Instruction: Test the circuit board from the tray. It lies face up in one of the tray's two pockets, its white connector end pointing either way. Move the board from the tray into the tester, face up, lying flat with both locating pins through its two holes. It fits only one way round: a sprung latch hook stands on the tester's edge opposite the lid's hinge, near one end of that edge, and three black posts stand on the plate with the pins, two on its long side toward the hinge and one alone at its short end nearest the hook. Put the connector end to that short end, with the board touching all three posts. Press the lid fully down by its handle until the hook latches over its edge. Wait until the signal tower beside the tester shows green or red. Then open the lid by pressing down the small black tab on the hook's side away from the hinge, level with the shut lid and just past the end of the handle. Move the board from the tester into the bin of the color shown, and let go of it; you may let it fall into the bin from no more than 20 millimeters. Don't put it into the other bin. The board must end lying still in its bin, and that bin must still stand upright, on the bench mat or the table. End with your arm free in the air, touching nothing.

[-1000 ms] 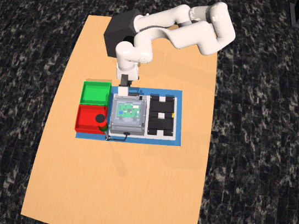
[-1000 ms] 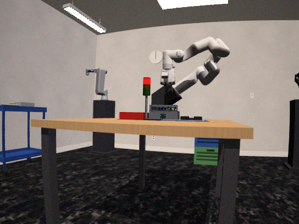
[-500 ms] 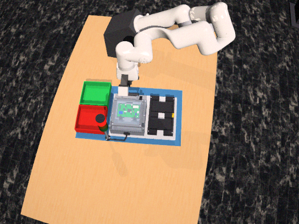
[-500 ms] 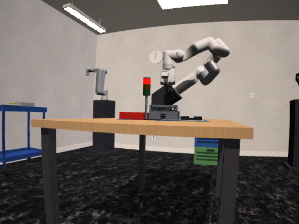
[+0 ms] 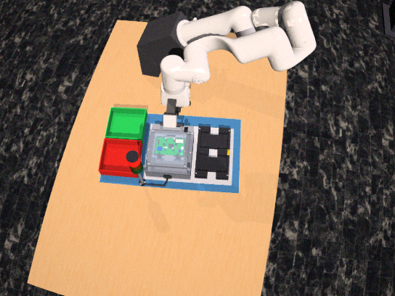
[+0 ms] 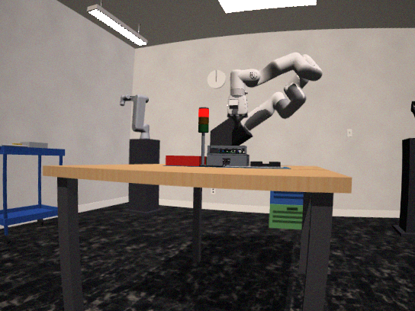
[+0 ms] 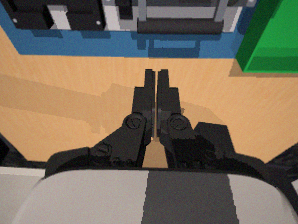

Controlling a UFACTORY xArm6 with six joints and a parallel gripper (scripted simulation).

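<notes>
Right now my hand is 120 mm above the black tab, 40 mm to the right of it and 10 mm short of it. Round my hand: tester plate: 140 mm below, 90 mm ahead; tester lid: 120 mm below, 90 mm ahead, 10 mm to the right; green bin: 220 mm to the right, 190 mm below, 30 mm ahead.
</notes>
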